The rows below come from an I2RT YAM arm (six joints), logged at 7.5 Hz.
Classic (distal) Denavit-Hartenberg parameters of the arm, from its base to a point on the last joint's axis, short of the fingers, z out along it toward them. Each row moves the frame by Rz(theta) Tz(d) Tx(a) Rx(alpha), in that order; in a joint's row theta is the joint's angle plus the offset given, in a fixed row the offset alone. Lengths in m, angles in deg.
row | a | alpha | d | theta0
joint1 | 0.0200 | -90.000 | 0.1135 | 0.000
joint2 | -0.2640 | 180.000 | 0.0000 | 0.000
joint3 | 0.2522 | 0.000 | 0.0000 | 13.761
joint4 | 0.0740 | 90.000 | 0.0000 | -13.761
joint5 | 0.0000 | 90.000 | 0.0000 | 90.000
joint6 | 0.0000 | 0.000 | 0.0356 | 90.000
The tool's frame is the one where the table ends.
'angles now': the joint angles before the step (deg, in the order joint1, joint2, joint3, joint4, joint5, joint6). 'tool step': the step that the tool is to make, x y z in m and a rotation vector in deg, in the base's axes. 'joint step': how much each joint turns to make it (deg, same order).
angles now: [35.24, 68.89, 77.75, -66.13, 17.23, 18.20]
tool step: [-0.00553, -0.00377, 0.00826, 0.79, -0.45, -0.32]
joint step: [0.01, -0.88, 1.37, -1.58, -0.14, 0.51]
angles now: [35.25, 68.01, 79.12, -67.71, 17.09, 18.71]
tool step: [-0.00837, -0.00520, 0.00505, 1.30, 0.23, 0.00]
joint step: [0.00, -1.60, 0.34, -1.57, -1.00, 0.69]
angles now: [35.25, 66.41, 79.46, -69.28, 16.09, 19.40]
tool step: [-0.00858, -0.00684, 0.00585, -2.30, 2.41, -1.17]
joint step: [-0.01, -0.07, 2.34, -5.91, 1.03, 0.76]
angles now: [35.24, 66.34, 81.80, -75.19, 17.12, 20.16]
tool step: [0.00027, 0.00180, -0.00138, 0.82, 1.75, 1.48]
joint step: [0.00, 0.43, 0.16, -0.55, -2.19, -0.46]
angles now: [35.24, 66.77, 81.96, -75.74, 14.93, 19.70]
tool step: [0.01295, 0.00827, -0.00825, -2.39, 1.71, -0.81]
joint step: [0.01, 3.32, 0.37, 0.10, 1.24, 0.28]
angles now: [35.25, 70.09, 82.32, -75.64, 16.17, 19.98]
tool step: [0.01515, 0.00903, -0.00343, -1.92, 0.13, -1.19]
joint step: [-0.07, 3.72, 1.72, 0.67, 1.83, 0.37]
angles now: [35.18, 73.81, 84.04, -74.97, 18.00, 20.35]
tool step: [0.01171, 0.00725, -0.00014, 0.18, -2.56, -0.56]
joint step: [0.01, 1.84, 0.73, 3.34, 1.44, -0.09]
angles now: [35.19, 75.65, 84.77, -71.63, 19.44, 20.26]
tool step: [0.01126, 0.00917, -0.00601, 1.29, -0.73, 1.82]
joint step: [0.04, 1.73, -0.52, 4.02, -1.40, -1.34]
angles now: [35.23, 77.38, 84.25, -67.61, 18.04, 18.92]
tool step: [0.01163, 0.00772, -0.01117, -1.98, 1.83, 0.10]
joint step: [-0.03, 3.11, 0.28, 0.32, 0.43, -0.40]
